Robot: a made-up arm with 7 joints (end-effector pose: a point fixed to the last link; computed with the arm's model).
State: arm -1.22 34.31 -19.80 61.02 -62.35 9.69 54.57
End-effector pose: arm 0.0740 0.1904 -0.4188 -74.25 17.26 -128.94
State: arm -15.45 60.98 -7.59 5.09 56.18 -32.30 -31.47
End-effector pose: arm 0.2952 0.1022 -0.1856 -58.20 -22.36 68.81
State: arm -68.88 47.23 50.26 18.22 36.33 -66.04 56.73
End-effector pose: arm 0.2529 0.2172 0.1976 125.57 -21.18 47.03
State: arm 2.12 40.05 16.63 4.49 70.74 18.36 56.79
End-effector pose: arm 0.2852 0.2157 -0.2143 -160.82 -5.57 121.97
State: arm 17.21 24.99 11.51 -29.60 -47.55 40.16 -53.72
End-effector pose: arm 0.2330 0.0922 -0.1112 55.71 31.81 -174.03
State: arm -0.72 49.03 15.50 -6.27 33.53 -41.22 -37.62
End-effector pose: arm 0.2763 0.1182 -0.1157 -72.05 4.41 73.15
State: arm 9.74 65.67 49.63 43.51 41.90 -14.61 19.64
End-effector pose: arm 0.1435 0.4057 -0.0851 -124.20 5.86 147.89
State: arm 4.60 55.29 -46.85 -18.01 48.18 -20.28 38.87
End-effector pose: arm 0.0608 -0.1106 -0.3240 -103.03 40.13 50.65
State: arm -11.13 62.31 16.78 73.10 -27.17 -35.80 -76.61
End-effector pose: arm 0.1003 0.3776 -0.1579 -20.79 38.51 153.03
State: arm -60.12 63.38 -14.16 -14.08 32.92 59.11 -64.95
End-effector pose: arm 0.3118 -0.0402 0.0821 -70.50 18.84 130.00
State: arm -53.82 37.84 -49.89 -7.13 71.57 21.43 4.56
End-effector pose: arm 0.2986 -0.1844 -0.1661 -131.86 -13.62 70.85
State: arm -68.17 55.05 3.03 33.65 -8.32 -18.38 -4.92
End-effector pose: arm 0.3835 0.1273 0.0956 -160.19 52.68 46.89
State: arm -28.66 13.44 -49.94 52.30 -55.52 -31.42 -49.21
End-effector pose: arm 0.2057 -0.0659 -0.3567 53.03 48.54 179.67
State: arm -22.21 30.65 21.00 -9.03 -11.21 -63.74 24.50
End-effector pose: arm 0.2910 0.0830 0.0221 153.50 13.66 1.43
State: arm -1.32 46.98 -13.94 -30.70 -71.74 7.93 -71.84
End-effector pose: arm 0.2556 -0.0188 -0.1068 102.50 59.64 -173.03
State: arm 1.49 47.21 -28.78 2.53 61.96 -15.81 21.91
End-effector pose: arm 0.1553 0.0017 -0.3554 -87.07 8.30 68.79
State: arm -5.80 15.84 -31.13 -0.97 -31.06 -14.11 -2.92
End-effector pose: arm 0.2248 -0.1378 -0.2011 50.36 53.27 -147.68
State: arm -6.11 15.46 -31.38 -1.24 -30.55 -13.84 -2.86
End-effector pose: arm 0.2247 -0.1411 -0.1982 50.84 53.64 -147.76
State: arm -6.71 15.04 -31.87 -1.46 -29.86 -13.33 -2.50
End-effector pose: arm 0.2245 -0.1461 -0.1947 50.95 54.14 -148.28
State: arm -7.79 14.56 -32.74 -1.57 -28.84 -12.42 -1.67
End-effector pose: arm 0.2239 -0.1540 -0.1904 50.36 54.88 -149.60
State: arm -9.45 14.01 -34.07 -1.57 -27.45 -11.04 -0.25
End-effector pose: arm 0.2227 -0.1651 -0.1851 48.88 55.97 -151.87
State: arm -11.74 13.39 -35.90 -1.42 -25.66 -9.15 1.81
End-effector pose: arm 0.2202 -0.1796 -0.1791 46.22 57.49 -155.33
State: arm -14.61 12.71 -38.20 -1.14 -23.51 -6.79 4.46
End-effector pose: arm 0.2161 -0.1969 -0.1725 42.12 59.50 -160.13
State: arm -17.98 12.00 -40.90 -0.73 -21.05 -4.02 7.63
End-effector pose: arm 0.2099 -0.2160 -0.1662 36.15 61.98 -166.55
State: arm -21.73 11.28 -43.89 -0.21 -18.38 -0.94 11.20
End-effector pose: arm 0.2016 -0.2356 -0.1608 27.79 64.81 -174.97
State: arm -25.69 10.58 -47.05 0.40 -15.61 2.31 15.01
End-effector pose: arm 0.1916 -0.2546 -0.1571 16.39 67.69 174.02
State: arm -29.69 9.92 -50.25 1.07 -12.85 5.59 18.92
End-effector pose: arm 0.1807 -0.2717 -0.1557 1.42 70.15 159.94
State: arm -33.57 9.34 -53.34 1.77 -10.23 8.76 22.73
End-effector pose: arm 0.1699 -0.2863 -0.1566 -16.74 71.62 143.07
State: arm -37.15 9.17 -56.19 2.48 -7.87 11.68 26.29
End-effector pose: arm 0.1610 -0.2969 -0.1610 -36.40 71.54 125.14
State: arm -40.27 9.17 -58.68 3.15 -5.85 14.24 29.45
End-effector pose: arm 0.1543 -0.3044 -0.1670 -53.35 70.13 110.10
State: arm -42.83 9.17 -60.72 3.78 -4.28 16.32 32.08
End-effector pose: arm 0.1497 -0.3094 -0.1729 -65.68 68.20 99.55
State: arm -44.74 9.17 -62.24 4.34 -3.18 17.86 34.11
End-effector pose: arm 0.1470 -0.3125 -0.1781 -73.81 66.38 92.93
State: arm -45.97 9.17 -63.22 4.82 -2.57 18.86 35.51
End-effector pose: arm 0.1459 -0.3142 -0.1822 -78.44 65.04 89.43
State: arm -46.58 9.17 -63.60 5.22 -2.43 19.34 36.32
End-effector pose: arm 0.1464 -0.3147 -0.1845 -80.34 64.37 88.34
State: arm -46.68 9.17 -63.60 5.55 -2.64 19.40 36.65
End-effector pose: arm 0.1476 -0.3145 -0.1857 -80.22 64.24 88.90
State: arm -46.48 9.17 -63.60 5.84 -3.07 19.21 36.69
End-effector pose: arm 0.1479 -0.3141 -0.1872 -78.82 64.30 90.31
